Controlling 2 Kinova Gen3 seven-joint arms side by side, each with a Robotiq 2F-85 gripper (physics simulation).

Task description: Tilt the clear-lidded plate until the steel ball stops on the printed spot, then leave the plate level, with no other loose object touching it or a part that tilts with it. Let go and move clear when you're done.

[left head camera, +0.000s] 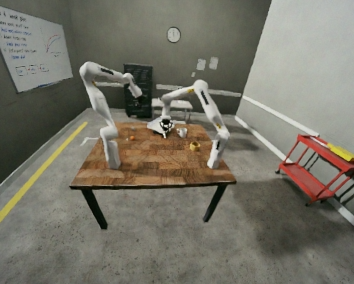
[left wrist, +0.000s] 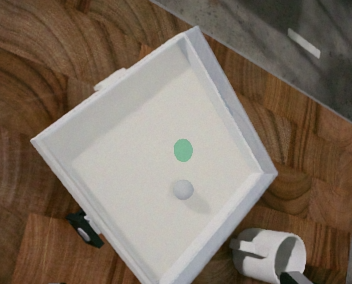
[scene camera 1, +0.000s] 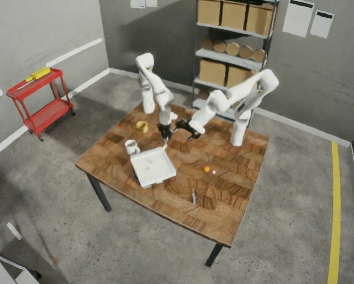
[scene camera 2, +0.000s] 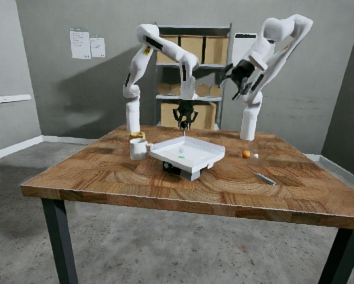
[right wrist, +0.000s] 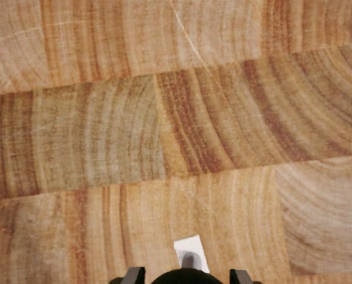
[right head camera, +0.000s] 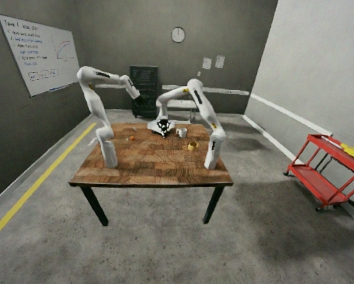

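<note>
The white square plate (scene camera 1: 171,176) (scene camera 2: 219,148) (left wrist: 120,260) stands on its base and looks about level; its clear lid is hard to make out. The steel ball (scene camera 2: 181,150) (left wrist: 183,190) lies inside, a little apart from the green spot (scene camera 2: 181,157) (left wrist: 183,150), below it in the left wrist view. A grey rod rises from a white tab (right wrist: 188,246) to a black knob (right wrist: 187,277). My right gripper (scene camera 2: 185,125) is shut on the black knob, its fingers at either side of it. My left gripper (scene camera 2: 230,86) is open and raised, away from the plate.
A white mug (scene camera 1: 131,146) (scene camera 2: 138,149) (left wrist: 265,255) stands close beside the plate, with a small gap in the left wrist view. A yellow ring (left head camera: 194,146), an orange ball (scene camera 1: 207,169) (scene camera 2: 245,154), a small white ball (scene camera 2: 256,156) and a grey bar (scene camera 1: 194,196) (scene camera 2: 265,179) lie on the table.
</note>
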